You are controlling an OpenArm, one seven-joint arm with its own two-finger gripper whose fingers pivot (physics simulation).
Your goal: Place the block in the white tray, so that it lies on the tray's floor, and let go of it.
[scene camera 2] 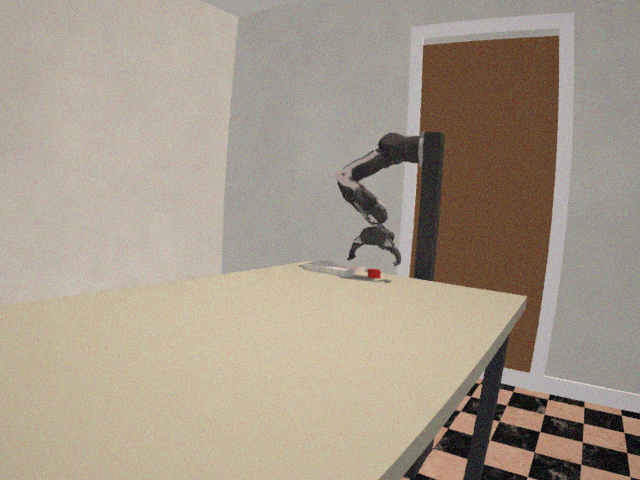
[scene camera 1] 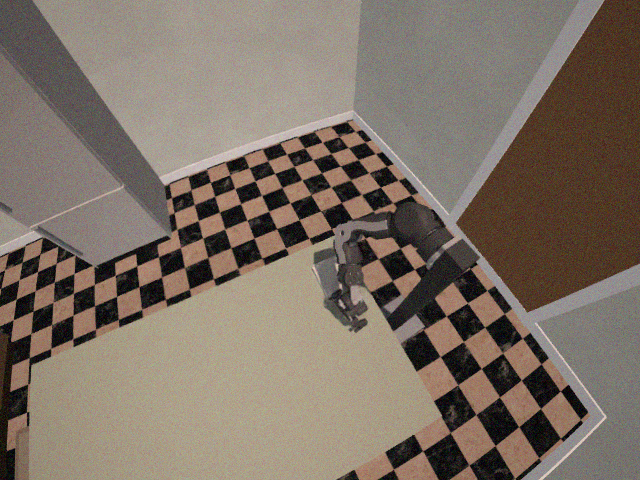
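Observation:
A small red block (scene camera 2: 373,273) is on the table near its far edge, at the right end of the white tray in scene camera 2; whether the two touch cannot be told. In scene camera 1 the block does not show. The white tray (scene camera 1: 325,273) (scene camera 2: 330,270) lies flat on the table, seen at a low angle in scene camera 2 and partly covered by the arm in scene camera 1. My gripper (scene camera 1: 357,317) (scene camera 2: 374,260) is open, its fingers spread wide and pointing down. It hangs above the block with nothing between its fingers, apart from the block and the table.
The pale table (scene camera 1: 217,372) (scene camera 2: 232,361) stretches away from the arm. The arm's dark post (scene camera 1: 431,284) (scene camera 2: 430,206) stands by the table's edge, near the brown door (scene camera 1: 568,180) (scene camera 2: 485,180). A grey cabinet (scene camera 1: 67,155) stands at the left in scene camera 1.

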